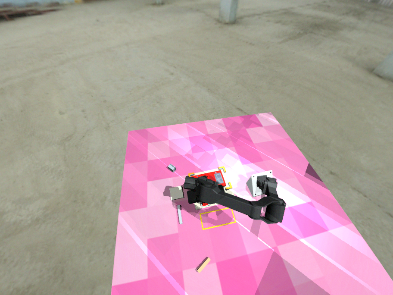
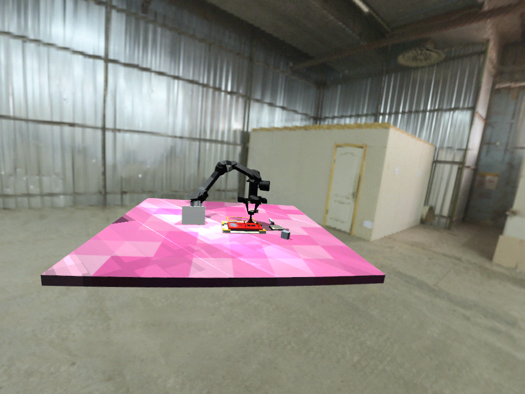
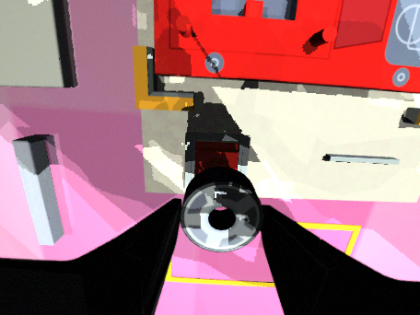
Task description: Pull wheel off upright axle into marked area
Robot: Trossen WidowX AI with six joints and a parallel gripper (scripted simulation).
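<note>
My gripper tip is now 4 cm above the dark upright axle. Also, from my gripper tip: tan stick (6 cm ahead, 29 cm to the left, 6 cm below); then white square (16 cm ahead, 8 cm to the right, 7 cm below); then wheel (right at my gripper tip).
</note>
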